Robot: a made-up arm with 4 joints.
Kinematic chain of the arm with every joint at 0, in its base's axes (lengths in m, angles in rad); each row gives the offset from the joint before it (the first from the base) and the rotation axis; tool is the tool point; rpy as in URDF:
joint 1: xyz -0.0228 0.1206 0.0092 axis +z
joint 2: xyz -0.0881 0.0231 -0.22 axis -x
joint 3: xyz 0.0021 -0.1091 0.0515 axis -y
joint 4: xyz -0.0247 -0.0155 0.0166 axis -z
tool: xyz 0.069 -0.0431 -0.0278 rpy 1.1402 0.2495 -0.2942
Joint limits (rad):
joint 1: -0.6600..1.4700
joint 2: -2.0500..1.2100
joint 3: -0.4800..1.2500
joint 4: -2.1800..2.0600
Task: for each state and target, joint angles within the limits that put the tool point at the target. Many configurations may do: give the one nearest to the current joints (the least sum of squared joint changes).
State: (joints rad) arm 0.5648 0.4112 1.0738 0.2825
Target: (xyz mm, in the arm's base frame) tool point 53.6 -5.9 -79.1
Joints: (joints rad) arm 1.0154 0.3847 1.1063 0.4366
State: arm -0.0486 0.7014 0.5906 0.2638
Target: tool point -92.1 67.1 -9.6
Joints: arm 0.3511 1.1363 0.5754 0.7584
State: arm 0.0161 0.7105 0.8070 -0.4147
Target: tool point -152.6 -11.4 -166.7
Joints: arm -0.4211 -0.0758 0.8451 0.4341
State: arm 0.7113 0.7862 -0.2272 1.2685
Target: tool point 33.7 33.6 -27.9
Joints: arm 1.4581 0.9216 -0.0979 0.6118
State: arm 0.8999 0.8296 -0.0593 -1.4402
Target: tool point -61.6 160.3 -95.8
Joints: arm 0.1414 1.2100 0.3834 -0.8662
